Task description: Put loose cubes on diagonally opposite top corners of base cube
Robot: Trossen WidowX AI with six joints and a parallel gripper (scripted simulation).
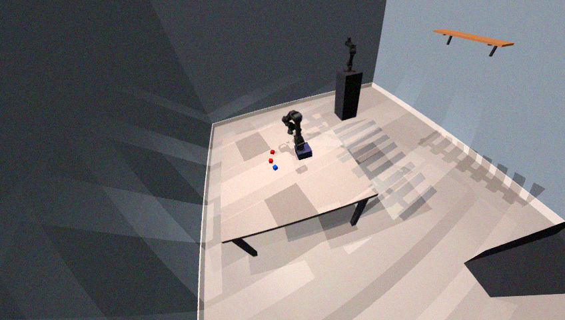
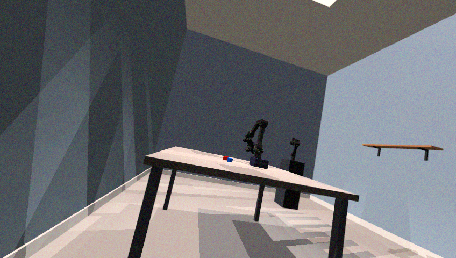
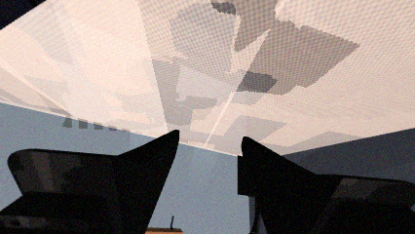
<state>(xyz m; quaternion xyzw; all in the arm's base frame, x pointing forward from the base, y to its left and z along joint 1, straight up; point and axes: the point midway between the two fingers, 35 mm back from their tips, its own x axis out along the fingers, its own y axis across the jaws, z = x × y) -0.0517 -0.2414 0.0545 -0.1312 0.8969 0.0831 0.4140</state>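
Right now the blue cube is 36 cm ahead of my gripper tip, 33 cm to the left of it and 9 cm below it.
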